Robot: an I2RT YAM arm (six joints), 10 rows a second.
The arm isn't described. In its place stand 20 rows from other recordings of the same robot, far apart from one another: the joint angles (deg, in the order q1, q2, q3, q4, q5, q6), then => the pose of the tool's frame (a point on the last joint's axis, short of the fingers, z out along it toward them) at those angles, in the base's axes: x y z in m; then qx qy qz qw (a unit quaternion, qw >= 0).
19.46 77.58 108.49 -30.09 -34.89 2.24 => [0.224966 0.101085 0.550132 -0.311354 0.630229 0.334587 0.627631]
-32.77 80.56 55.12 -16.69 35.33 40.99 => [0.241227 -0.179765 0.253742 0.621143 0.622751 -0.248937 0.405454]
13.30 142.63 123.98 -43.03 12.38 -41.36 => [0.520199 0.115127 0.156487 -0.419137 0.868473 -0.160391 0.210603]
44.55 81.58 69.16 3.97 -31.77 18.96 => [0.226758 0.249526 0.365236 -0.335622 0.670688 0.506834 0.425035]
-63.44 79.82 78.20 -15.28 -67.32 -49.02 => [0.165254 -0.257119 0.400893 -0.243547 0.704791 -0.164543 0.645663]
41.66 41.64 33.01 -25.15 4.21 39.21 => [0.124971 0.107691 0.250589 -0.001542 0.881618 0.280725 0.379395]
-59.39 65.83 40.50 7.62 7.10 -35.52 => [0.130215 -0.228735 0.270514 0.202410 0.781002 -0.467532 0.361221]
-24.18 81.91 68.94 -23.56 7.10 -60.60 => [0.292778 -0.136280 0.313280 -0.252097 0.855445 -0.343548 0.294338]
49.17 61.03 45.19 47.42 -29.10 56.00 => [0.139725 0.188183 0.390359 -0.190751 0.484584 0.745512 0.415937]
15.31 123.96 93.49 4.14 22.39 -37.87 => [0.490549 0.120232 0.212526 -0.281458 0.791096 -0.262970 0.475179]
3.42 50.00 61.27 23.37 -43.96 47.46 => [0.159057 0.034262 0.479089 -0.145762 0.523615 0.509762 0.666876]
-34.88 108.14 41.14 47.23 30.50 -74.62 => [0.278150 -0.215920 0.126896 -0.125944 0.793637 -0.577385 0.144587]
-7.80 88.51 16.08 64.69 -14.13 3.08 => [0.250678 -0.025566 0.147339 -0.009673 0.751803 0.065684 0.656037]
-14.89 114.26 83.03 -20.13 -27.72 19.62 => [0.424613 -0.095766 0.196052 0.196084 0.898483 0.239122 0.311609]
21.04 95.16 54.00 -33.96 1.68 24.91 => [0.276480 0.105234 0.154445 0.035375 0.990845 0.037154 0.124878]
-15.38 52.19 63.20 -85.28 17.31 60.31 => [0.109483 -0.041101 0.323817 0.617096 0.760703 -0.086063 0.181977]
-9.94 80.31 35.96 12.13 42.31 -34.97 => [0.269275 -0.071518 0.191885 -0.006726 0.834924 -0.464120 0.295717]
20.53 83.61 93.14 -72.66 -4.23 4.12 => [0.253611 0.097777 0.377916 -0.147202 0.960798 0.084629 0.219170]
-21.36 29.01 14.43 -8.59 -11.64 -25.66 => [0.134324 -0.044820 0.195090 -0.086957 0.827722 -0.140931 0.536147]
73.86 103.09 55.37 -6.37 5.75 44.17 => [0.101606 0.338272 0.141116 -0.228475 0.922351 0.239384 0.199408]
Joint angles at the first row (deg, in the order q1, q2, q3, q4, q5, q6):
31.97 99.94 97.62 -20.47 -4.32 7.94
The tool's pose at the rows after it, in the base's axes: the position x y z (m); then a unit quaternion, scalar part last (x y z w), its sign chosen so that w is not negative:
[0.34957 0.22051 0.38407 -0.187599 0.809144 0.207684 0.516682]
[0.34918 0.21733 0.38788 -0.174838 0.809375 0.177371 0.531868]
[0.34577 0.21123 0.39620 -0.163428 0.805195 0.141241 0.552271]
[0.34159 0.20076 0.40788 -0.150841 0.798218 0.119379 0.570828]
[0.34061 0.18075 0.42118 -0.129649 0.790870 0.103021 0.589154]
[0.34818 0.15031 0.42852 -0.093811 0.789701 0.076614 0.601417]
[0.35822 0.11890 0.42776 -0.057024 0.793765 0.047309 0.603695]
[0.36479 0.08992 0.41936 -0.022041 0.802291 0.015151 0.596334]
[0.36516 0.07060 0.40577 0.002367 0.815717 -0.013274 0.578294]
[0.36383 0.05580 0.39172 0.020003 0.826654 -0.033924 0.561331]
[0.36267 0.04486 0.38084 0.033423 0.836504 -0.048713 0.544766]
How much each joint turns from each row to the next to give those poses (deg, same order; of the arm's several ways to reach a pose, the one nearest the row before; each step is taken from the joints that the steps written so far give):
0.04 -0.09 0.40 -0.04 1.60 -0.21
0.00 -0.41 0.17 -0.05 4.00 -0.97
-0.09 -1.23 0.00 -0.02 4.44 -1.74
-0.74 -1.74 0.00 0.00 2.49 -1.12
-2.38 -2.01 0.03 0.07 0.96 -0.55
-4.53 -1.16 -0.01 0.00 0.70 -0.13
-4.94 -0.42 -0.56 0.02 0.48 0.05
-4.41 -0.61 -2.06 0.07 1.03 0.09
-2.76 -0.99 -3.08 -0.64 1.48 0.08
-2.12 -0.98 -3.30 -0.09 0.96 0.07
-1.59 -0.50 -2.12 -0.65 0.66 0.17

